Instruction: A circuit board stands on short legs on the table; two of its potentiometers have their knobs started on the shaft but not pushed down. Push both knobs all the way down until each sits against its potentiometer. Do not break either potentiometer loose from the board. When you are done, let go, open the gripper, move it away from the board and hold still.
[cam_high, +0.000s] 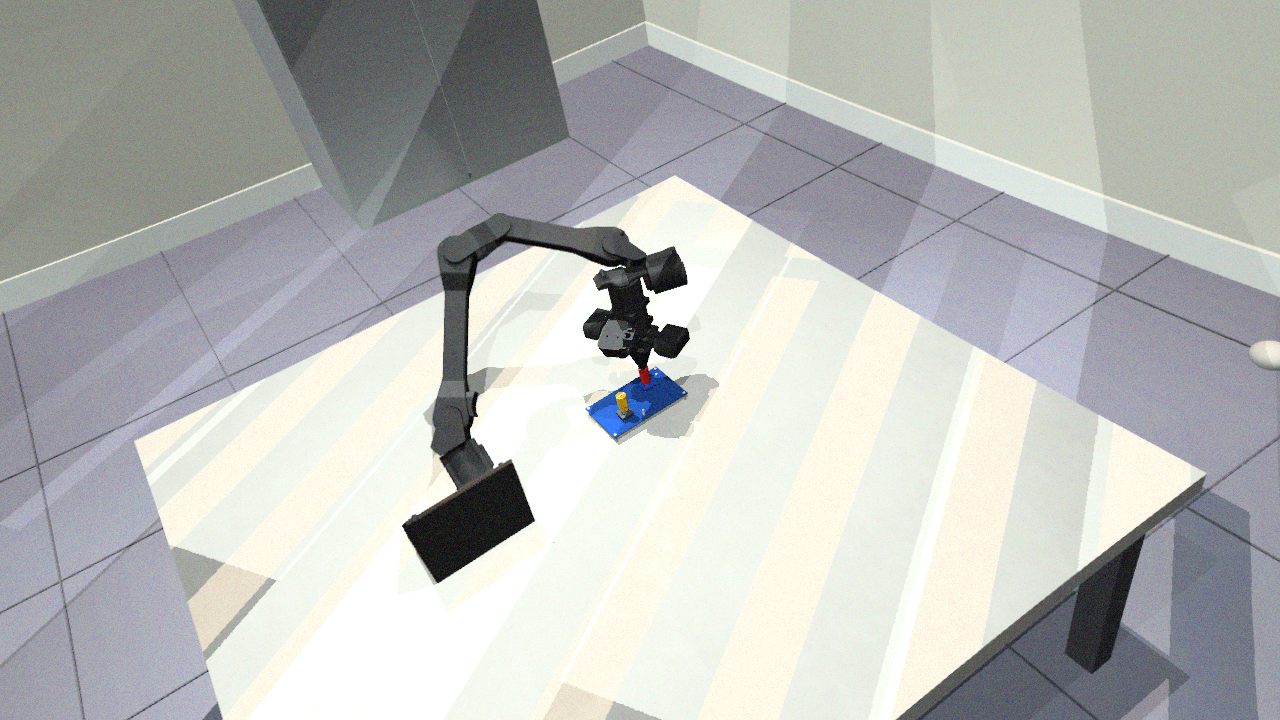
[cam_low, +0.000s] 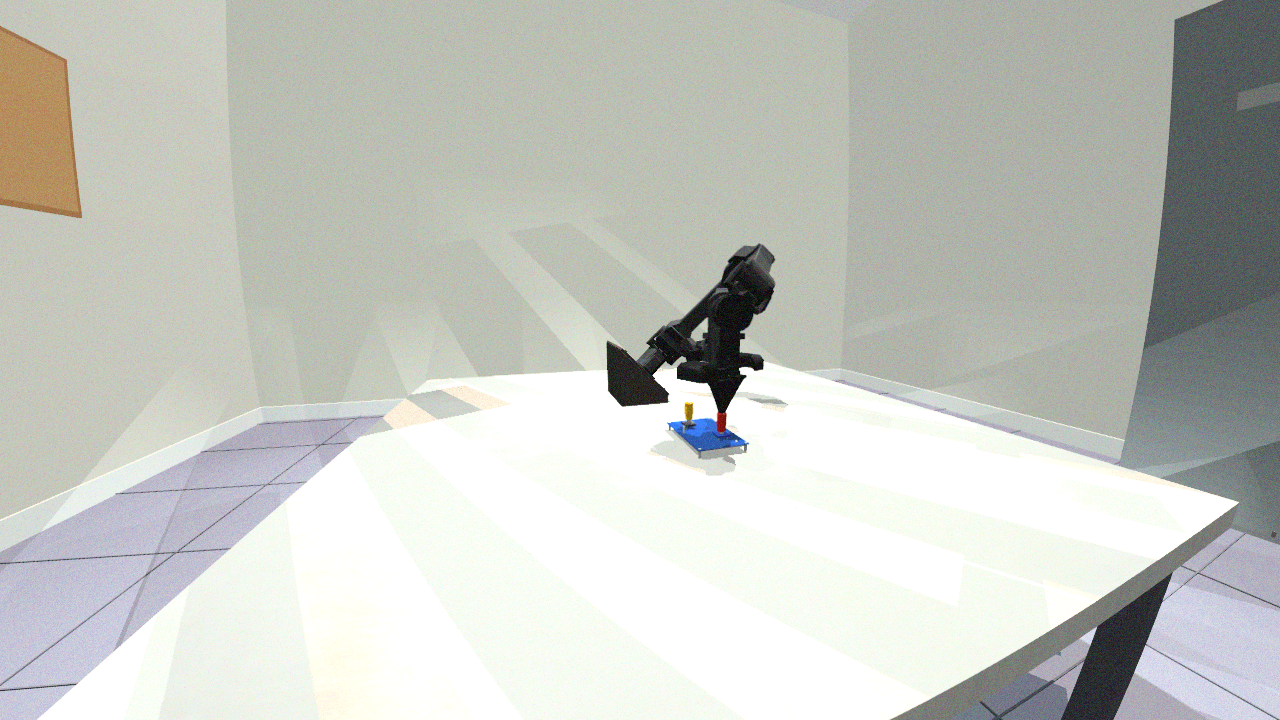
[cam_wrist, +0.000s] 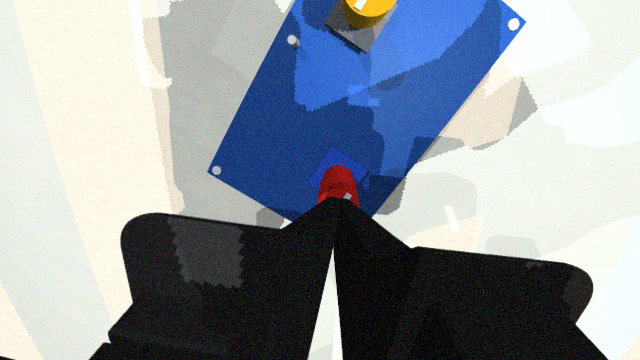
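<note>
Now: the red knob 10 mm below my gripper tip. The rest, counted from my gripper tip: yellow knob: 70 mm behind, 40 mm to the right, 10 mm below.
</note>
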